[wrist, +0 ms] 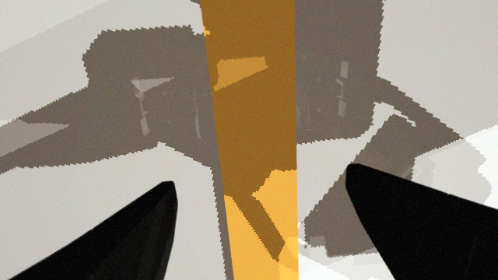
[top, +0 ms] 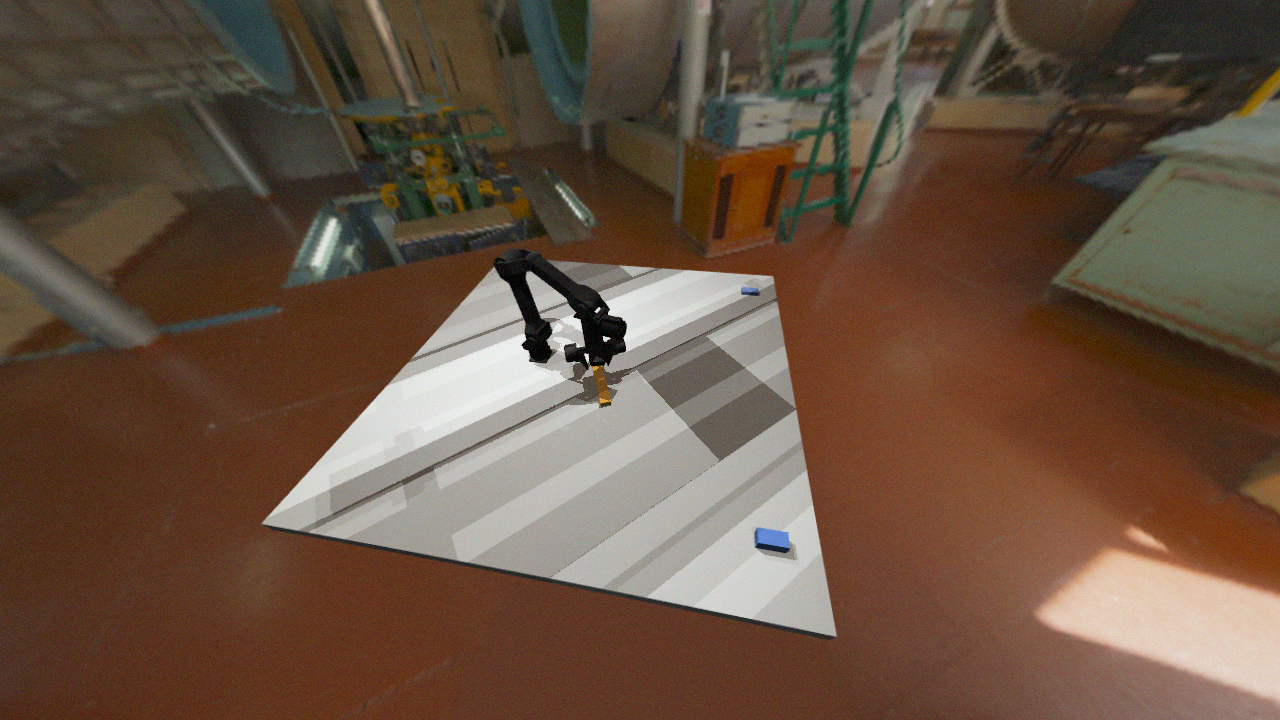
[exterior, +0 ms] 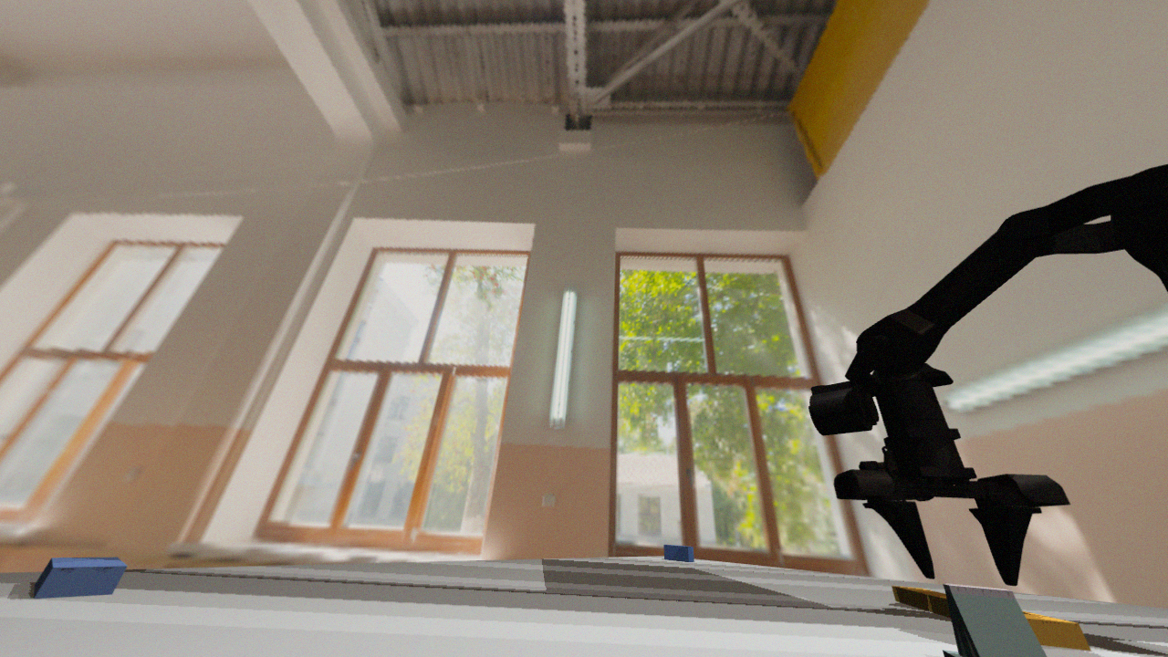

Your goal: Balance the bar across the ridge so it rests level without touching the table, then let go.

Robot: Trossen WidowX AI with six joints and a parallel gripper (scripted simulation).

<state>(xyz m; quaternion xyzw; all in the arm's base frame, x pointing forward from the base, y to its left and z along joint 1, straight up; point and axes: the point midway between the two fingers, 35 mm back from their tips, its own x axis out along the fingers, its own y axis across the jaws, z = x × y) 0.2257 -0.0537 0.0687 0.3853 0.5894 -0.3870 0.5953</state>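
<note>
The yellow bar lies 10 mm ahead of my gripper tip, 20 mm to the right of it and 30 mm below it.
</note>
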